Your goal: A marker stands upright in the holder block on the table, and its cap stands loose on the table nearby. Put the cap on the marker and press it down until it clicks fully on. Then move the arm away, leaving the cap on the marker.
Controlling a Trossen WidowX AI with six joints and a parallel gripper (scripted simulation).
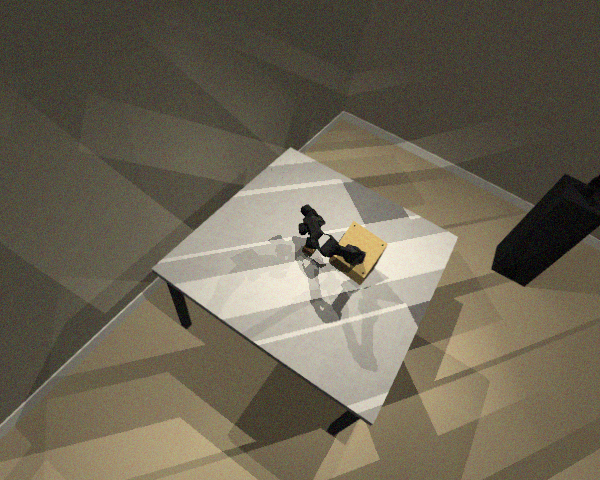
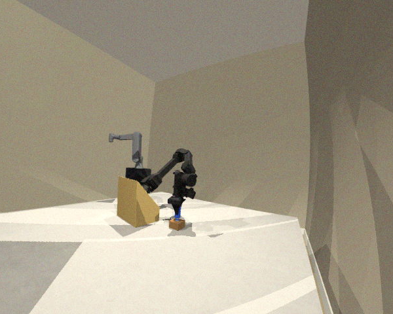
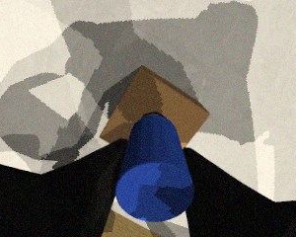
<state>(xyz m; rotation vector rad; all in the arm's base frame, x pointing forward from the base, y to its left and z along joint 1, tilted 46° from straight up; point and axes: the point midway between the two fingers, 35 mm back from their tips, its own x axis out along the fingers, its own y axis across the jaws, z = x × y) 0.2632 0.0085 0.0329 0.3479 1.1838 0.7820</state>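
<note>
My gripper tip is 1 cm below the blue cap. Round my gripper tip: brown holder block (6 cm below).
</note>
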